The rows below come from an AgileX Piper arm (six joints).
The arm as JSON. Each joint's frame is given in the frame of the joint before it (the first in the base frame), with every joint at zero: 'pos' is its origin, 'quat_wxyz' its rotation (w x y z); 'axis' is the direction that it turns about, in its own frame. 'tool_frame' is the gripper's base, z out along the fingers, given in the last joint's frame.
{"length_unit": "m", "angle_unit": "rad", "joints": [
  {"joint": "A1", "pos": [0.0, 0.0, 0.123], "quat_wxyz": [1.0, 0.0, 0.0, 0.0], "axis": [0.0, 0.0, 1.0]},
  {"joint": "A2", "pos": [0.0, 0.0, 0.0], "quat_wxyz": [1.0, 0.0, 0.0, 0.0], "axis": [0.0, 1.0, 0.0]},
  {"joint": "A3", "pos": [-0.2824, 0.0, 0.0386], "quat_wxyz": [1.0, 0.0, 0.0, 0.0], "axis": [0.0, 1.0, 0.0]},
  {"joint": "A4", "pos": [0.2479, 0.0, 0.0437], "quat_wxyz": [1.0, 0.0, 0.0, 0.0], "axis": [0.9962, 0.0, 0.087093]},
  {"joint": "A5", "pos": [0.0, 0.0, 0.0], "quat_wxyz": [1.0, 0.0, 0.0, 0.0], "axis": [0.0, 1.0, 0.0]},
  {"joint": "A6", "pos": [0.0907, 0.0, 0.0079], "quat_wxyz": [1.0, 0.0, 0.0, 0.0], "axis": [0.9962, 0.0, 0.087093]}
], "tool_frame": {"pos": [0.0, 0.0, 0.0], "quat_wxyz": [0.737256, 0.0, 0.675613, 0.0]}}
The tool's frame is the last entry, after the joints.
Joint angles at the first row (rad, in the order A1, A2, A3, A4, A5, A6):
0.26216 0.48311 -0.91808 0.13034 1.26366 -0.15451
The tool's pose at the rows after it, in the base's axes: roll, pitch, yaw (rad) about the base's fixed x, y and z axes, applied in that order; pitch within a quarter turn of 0, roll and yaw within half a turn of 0; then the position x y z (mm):
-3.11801, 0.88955, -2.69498, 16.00, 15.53, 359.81
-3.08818, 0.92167, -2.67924, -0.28, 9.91, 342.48
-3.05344, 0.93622, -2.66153, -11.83, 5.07, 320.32
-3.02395, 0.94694, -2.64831, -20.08, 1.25, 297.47
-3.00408, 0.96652, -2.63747, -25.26, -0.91, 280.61
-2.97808, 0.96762, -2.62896, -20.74, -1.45, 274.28
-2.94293, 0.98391, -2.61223, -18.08, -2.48, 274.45
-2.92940, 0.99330, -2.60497, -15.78, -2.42, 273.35
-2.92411, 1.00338, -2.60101, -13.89, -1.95, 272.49
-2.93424, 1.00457, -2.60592, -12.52, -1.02, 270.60
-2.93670, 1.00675, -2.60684, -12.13, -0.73, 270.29
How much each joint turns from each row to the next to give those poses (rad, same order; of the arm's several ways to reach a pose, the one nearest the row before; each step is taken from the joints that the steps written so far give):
0.00010 -0.10889 0.05503 -0.00505 0.00148 0.00010
-0.00017 -0.10565 0.06822 -0.01408 0.00243 -0.00015
0.00008 -0.10225 0.08138 -0.01952 0.00249 -0.00167
-0.00004 -0.09770 0.08090 -0.01796 0.00251 -0.00004
0.00001 -0.07745 0.05941 -0.00849 -0.00370 0.00001
0.00006 -0.00732 0.03185 -0.01905 -0.02924 0.00005
-0.00002 0.00002 0.00726 -0.01931 -0.02808 -0.00002
0.00000 -0.00004 0.01021 -0.00615 -0.02122 0.00000
-0.00002 0.00003 0.00876 -0.00027 -0.01926 -0.00002
0.00004 0.00002 0.00975 0.00660 -0.00944 0.00004
0.00000 -0.00001 0.00232 0.00219 -0.00406 -0.00001

